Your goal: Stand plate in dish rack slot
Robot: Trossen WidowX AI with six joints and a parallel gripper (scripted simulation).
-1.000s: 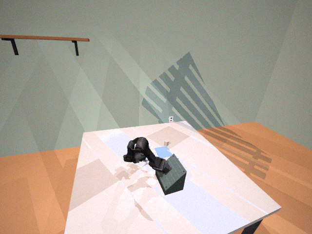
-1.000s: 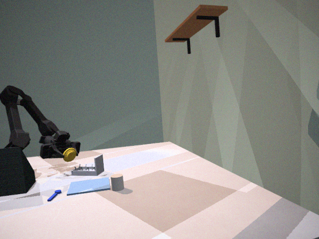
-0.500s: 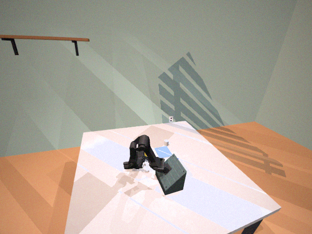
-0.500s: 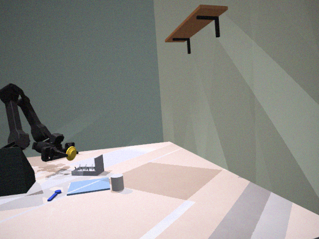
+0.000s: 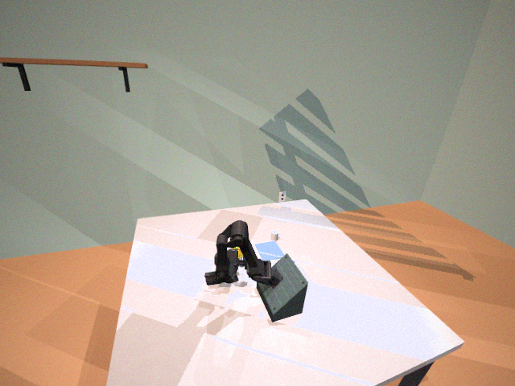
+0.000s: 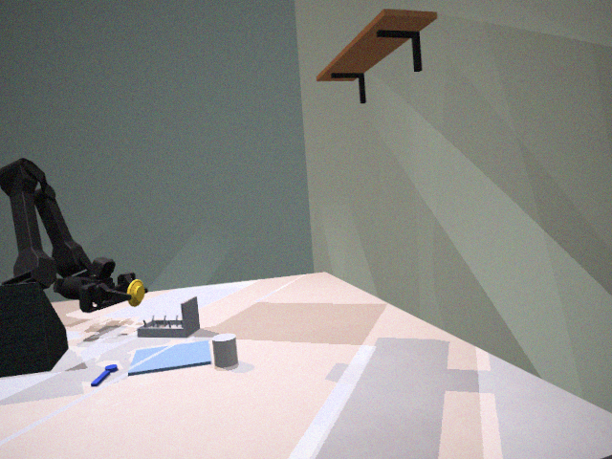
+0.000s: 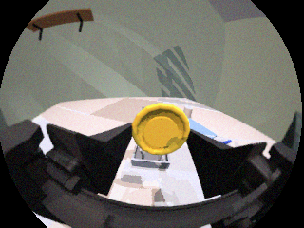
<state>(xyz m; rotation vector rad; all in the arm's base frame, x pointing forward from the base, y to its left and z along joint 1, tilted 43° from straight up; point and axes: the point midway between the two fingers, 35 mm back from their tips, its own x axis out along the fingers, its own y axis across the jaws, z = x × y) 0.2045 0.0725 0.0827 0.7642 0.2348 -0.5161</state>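
Now: gripper tip 70 mm above the grey dish rack, 60 mm short of it and 30 mm to the left of it. Round my gripper tip: blue spoon 250 mm to the right, 90 mm below, 60 mm behind; yellow plate 10 mm behind; grey cup 300 mm to the right, 150 mm ahead, 70 mm below.
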